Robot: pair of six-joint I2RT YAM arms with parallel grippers.
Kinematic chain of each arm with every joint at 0, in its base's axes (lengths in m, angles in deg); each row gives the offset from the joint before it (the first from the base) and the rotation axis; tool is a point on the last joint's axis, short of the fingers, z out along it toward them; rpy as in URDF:
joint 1: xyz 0 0 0.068 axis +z
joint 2: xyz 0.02 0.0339 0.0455 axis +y
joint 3: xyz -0.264 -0.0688 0 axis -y
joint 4: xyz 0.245 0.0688 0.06 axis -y
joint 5: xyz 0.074 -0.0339 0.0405 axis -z
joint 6: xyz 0.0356 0 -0.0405 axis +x
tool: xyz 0 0 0 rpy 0 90 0
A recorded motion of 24 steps. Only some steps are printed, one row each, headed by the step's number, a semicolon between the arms.
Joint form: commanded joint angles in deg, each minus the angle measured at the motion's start. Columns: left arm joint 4, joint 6, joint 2, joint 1, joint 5, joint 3; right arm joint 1, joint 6, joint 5, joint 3, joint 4, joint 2.
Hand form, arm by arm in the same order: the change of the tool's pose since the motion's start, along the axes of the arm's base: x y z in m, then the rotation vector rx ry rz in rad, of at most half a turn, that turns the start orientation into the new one. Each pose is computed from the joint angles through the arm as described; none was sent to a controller.
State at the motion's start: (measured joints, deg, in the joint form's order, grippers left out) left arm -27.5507 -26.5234 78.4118 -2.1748 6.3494 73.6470; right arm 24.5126 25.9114 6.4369 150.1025 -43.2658 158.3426
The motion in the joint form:
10: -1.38 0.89 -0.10 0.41 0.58 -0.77; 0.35 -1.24 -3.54 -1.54 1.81 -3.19
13: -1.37 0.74 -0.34 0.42 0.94 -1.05; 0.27 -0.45 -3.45 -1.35 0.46 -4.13
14: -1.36 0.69 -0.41 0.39 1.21 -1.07; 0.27 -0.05 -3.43 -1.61 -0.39 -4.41
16: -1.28 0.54 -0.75 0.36 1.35 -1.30; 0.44 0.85 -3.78 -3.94 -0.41 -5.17
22: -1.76 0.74 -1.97 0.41 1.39 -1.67; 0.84 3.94 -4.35 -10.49 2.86 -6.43
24: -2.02 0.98 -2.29 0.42 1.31 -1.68; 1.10 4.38 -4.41 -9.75 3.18 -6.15
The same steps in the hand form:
10: -0.0021 0.0019 -0.0063 0.0085 0.0337 -0.0098; -0.0037 0.0046 0.0249 0.0547 -0.0394 0.0625
13: -0.0032 0.0018 -0.0067 0.0029 0.0347 -0.0134; -0.0059 0.0027 0.0334 0.0606 -0.0337 0.0495
14: -0.0035 0.0015 -0.0064 -0.0004 0.0338 -0.0174; -0.0075 0.0019 0.0336 0.0589 -0.0192 0.0436
16: -0.0049 0.0013 -0.0060 -0.0040 0.0309 -0.0186; -0.0110 0.0024 0.0279 0.0615 0.0113 0.0376
22: -0.0106 0.0017 -0.0029 -0.0017 0.0240 -0.0202; -0.0165 0.0046 0.0075 0.0858 0.0573 0.0071
24: -0.0122 0.0018 -0.0019 0.0025 0.0224 -0.0211; -0.0161 0.0078 0.0093 0.0968 0.0471 0.0070

